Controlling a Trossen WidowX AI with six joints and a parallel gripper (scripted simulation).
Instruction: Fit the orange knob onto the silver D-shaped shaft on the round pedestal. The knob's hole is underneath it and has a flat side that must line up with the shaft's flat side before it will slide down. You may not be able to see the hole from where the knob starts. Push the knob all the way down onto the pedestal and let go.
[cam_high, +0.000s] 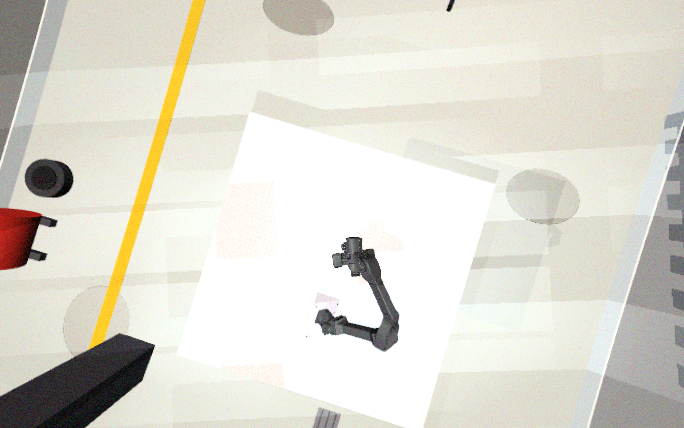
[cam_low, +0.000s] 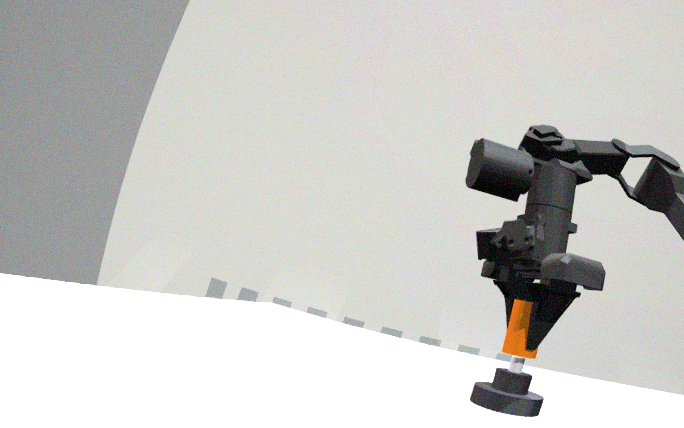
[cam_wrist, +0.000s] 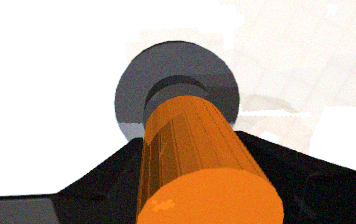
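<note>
My gripper tip is now 30 mm below the orange knob. Round my gripper tip: dark round pedestal (40 mm below).
</note>
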